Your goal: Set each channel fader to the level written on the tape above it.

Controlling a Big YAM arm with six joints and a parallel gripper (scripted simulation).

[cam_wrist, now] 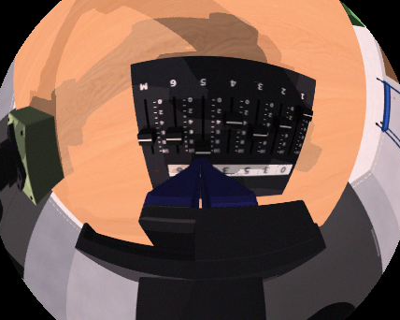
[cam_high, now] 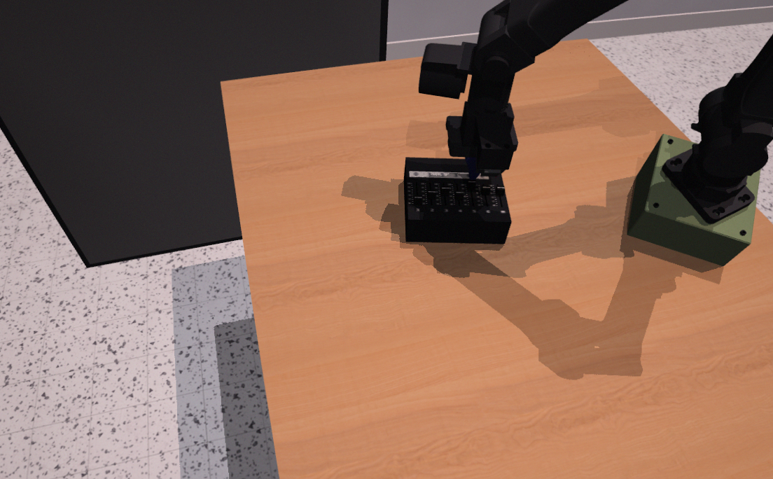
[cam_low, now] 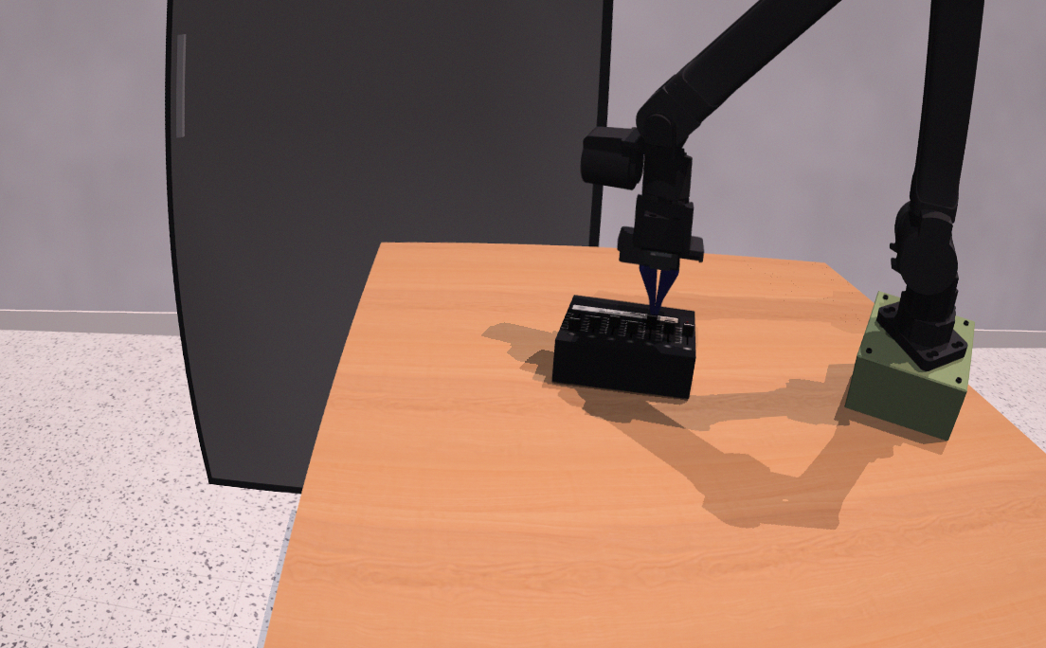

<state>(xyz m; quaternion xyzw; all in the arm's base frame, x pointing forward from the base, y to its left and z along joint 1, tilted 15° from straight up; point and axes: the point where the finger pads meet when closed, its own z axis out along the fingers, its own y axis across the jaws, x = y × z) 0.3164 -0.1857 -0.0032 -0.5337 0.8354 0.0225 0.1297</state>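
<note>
Now: hand 4 cm to the right of the master fader cap and 3 cm past it.
</note>
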